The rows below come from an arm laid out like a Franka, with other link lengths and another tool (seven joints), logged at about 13 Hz.
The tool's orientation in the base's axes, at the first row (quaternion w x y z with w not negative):
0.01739 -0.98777 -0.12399 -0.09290
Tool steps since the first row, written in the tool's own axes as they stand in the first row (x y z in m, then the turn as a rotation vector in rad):
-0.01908 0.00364 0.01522 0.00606 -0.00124 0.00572
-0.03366 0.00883 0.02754 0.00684 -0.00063 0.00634
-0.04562 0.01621 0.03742 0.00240 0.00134 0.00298
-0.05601 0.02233 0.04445 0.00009 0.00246 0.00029
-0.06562 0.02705 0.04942 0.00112 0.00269 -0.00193
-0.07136 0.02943 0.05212 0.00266 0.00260 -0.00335
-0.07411 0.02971 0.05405 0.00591 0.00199 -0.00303
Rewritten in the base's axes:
-0.01453 -0.00726 -0.01857 0.00649 0.00299 -0.00447
-0.02492 -0.01511 -0.03347 0.00749 0.00263 -0.00493
-0.03270 -0.02458 -0.04550 0.00315 -0.00055 -0.00249
-0.03981 -0.03262 -0.05443 0.00075 -0.00234 -0.00030
-0.04690 -0.03923 -0.06117 0.00139 -0.00245 0.00208
-0.05129 -0.04276 -0.06493 0.00258 -0.00207 0.00376
-0.05349 -0.04359 -0.06734 0.00558 -0.00067 0.00406

